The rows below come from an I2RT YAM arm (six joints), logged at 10 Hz.
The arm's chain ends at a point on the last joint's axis. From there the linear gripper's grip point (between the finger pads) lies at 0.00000 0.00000 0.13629 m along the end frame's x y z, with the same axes.
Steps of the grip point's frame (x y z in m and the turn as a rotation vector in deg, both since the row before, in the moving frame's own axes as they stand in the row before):
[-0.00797, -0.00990, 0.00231, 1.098, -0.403, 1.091]
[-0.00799, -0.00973, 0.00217, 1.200, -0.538, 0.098]
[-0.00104, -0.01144, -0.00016, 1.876, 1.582, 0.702]
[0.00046, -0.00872, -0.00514, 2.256, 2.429, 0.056]
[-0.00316, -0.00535, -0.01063, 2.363, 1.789, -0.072]
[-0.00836, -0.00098, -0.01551, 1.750, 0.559, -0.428]
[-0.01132, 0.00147, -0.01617, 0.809, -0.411, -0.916]
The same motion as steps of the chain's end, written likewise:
[-0.00704, -0.00728, 0.00234, 1.098, -0.403, 1.091]
[-0.00671, -0.00687, 0.00221, 1.200, -0.538, 0.098]
[-0.00483, -0.00700, -0.00004, 1.876, 1.582, 0.702]
[-0.00532, -0.00336, -0.00491, 2.256, 2.429, 0.056]
[-0.00741, 0.00027, -0.01045, 2.363, 1.789, -0.072]
[-0.00967, 0.00319, -0.01544, 1.750, 0.559, -0.428]
[-0.01033, 0.00339, -0.01615, 0.809, -0.411, -0.916]

